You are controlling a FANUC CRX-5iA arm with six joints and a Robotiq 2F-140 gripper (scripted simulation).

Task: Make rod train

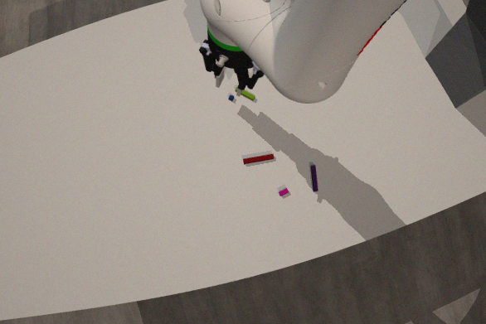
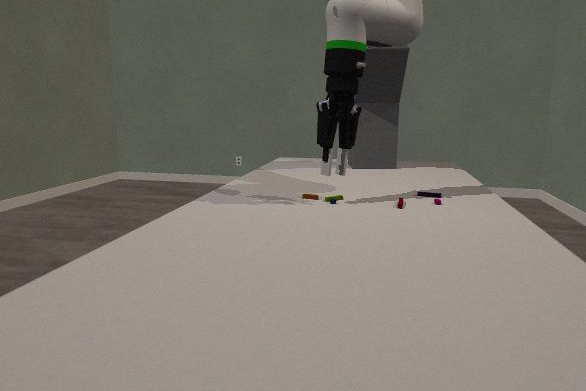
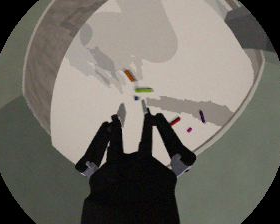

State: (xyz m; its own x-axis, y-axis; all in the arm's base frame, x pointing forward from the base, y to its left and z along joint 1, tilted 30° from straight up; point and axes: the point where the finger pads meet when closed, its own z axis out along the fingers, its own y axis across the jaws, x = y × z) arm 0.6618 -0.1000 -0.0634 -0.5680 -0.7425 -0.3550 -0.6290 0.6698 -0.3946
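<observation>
My gripper is now 10 cm above the blue rod. The rest, counted from my hand: red rod 16 cm to the left, 10 cm below, 2 cm behind; then lime rod 10 cm below, 3 cm behind; then orange rod 10 cm below, 6 cm to the right, 4 cm behind.
</observation>
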